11 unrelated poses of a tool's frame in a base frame.
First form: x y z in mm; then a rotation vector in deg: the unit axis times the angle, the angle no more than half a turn.
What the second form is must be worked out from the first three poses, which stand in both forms.
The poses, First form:
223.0, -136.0, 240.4, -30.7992, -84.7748, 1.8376
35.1, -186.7, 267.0, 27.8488, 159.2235, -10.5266
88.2, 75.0, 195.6, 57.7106, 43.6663, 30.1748
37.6, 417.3, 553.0, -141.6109, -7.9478, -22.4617
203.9, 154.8, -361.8, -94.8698, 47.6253, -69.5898
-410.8, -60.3, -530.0, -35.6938, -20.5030, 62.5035
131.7, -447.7, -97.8, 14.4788, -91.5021, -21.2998
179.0, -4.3, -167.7, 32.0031, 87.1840, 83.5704
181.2, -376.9, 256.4, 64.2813, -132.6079, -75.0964
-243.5, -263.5, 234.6, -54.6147, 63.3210, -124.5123
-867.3, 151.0, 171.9, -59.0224, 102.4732, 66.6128
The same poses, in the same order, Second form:
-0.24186, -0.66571, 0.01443, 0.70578, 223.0, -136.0, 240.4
0.16980, 0.97084, -0.06418, 0.15658, 35.1, -186.7, 267.0
0.46523, 0.35201, 0.24325, 0.77490, 88.2, 75.0, 195.6
-0.93681, -0.05258, -0.14859, 0.31232, 37.6, 417.3, 553.0
-0.66869, 0.33569, -0.49050, 0.44675, 203.9, 154.8, -361.8
-0.28981, -0.16647, 0.50749, 0.79420, -410.8, -60.3, -530.0
0.11235, -0.71003, -0.16528, 0.67522, 131.7, -447.7, -97.8
0.22715, 0.61880, 0.59315, 0.46224, 179.0, -4.3, -167.7
0.38550, -0.79525, -0.45035, 0.12708, 181.2, -376.9, 256.4
-0.35171, 0.40778, -0.80185, 0.25894, -243.5, -263.5, 234.6
-0.40281, 0.69934, 0.45461, 0.37682, -867.3, 151.0, 171.9

